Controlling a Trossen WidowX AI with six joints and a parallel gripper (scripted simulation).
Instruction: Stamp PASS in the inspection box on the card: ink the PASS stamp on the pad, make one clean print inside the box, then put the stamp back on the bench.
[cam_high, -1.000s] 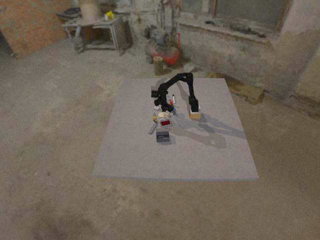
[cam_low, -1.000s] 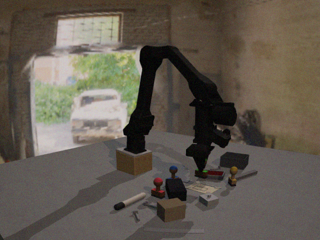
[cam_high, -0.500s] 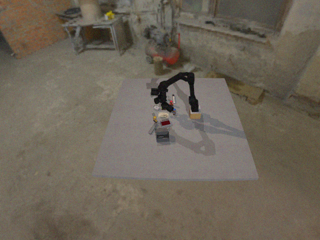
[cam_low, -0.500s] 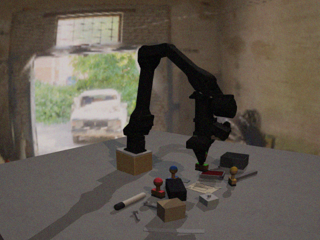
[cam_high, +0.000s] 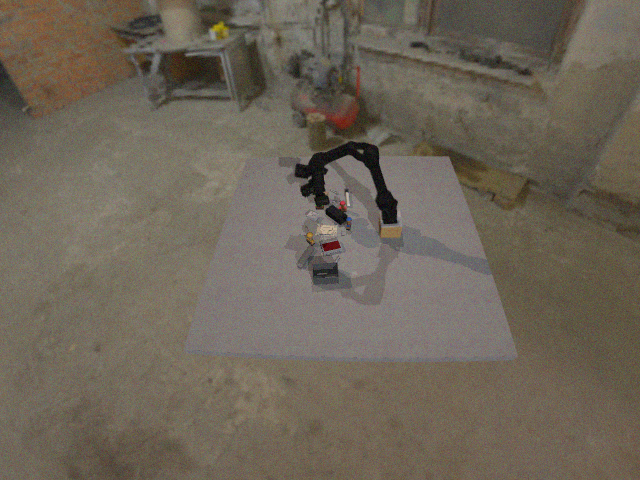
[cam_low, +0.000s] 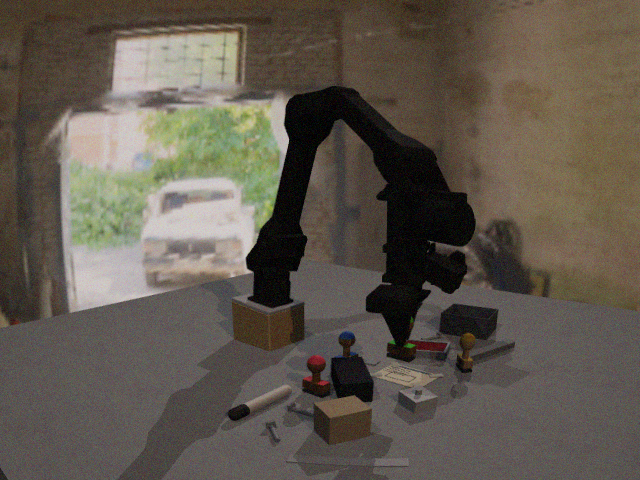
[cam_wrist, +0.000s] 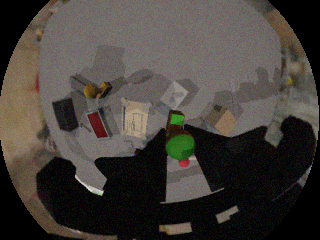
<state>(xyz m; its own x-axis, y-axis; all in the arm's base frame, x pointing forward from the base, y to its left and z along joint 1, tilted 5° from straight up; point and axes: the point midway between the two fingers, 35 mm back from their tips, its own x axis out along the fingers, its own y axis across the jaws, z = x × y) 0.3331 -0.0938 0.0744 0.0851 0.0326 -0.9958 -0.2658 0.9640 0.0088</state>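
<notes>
The grey block is 8 cm below my gripper tip, 4 cm ahead of it and 1 cm to the right of it. The rest, counted from my gripper tip: green-knobbed stamp (right at my gripper tip); then dark block (8 cm below, 8 cm behind, 1 cm to the right); then cream card (10 cm below, 9 cm to the left, 3 cm behind).
</notes>
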